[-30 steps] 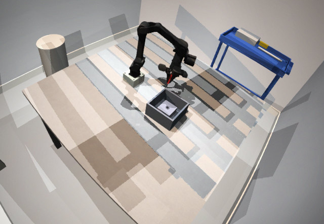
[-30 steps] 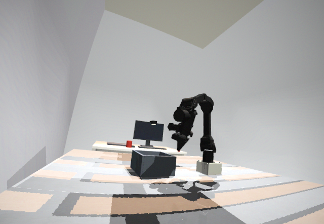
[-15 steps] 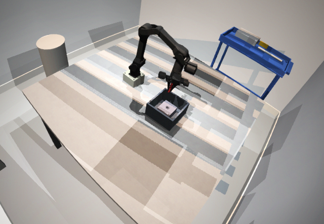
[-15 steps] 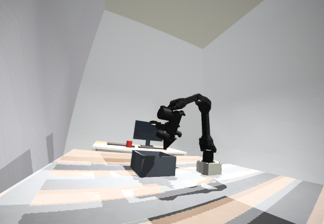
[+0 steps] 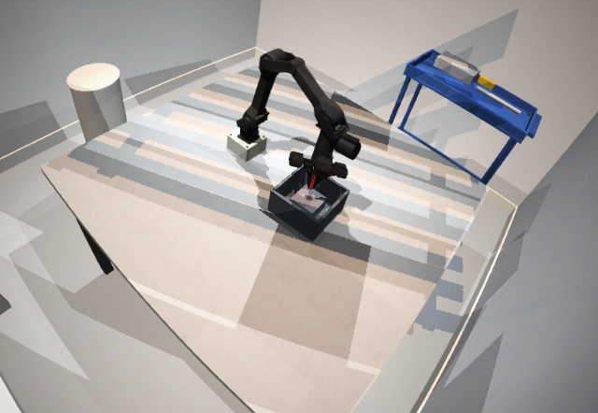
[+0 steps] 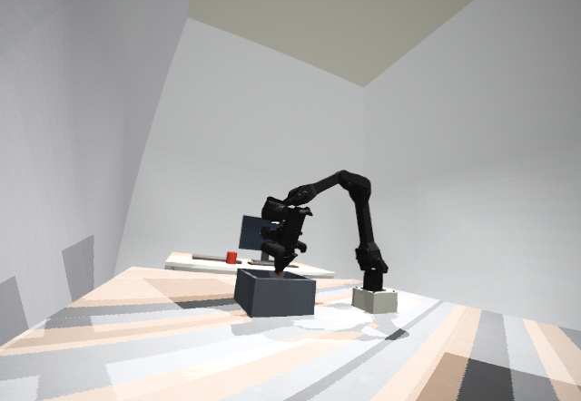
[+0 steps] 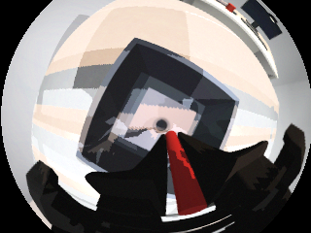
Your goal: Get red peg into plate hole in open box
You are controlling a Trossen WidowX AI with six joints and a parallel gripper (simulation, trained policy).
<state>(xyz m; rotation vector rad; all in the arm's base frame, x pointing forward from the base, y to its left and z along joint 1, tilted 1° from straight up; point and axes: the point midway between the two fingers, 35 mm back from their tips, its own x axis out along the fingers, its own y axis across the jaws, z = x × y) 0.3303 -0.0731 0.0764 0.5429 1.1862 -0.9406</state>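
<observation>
My gripper tip is now 1 cm to the right of the red peg and 3 cm below it. Round my gripper tip: dark box 1 cm ahead, 8 cm below.
</observation>
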